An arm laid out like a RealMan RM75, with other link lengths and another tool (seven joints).
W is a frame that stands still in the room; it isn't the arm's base.
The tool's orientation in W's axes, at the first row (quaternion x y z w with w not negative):
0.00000, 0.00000, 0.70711, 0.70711
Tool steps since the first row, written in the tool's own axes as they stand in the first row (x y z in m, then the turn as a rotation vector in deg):
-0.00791, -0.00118, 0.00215, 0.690, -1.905, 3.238
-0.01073, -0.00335, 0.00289, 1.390, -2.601, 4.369
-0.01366, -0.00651, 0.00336, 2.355, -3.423, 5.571
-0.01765, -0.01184, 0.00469, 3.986, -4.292, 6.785
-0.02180, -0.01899, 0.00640, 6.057, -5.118, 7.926
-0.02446, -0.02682, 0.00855, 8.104, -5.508, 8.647
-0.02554, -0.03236, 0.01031, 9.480, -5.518, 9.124
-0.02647, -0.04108, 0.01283, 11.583, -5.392, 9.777
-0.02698, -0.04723, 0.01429, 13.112, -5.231, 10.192
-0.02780, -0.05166, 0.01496, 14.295, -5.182, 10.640
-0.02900, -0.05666, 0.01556, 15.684, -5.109, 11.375
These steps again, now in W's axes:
0.00118, -0.00791, 0.00215, 1.905, 0.690, 3.238
0.00335, -0.01073, 0.00289, 2.601, 1.390, 4.369
0.00651, -0.01366, 0.00336, 3.423, 2.355, 5.571
0.01184, -0.01765, 0.00469, 4.292, 3.986, 6.785
0.01899, -0.02180, 0.00640, 5.118, 6.057, 7.926
0.02682, -0.02446, 0.00855, 5.508, 8.104, 8.647
0.03236, -0.02554, 0.01031, 5.518, 9.480, 9.124
0.04108, -0.02647, 0.01283, 5.392, 11.583, 9.777
0.04723, -0.02698, 0.01429, 5.231, 13.112, 10.192
0.05166, -0.02780, 0.01496, 5.182, 14.295, 10.640
0.05666, -0.02900, 0.01556, 5.109, 15.684, 11.375

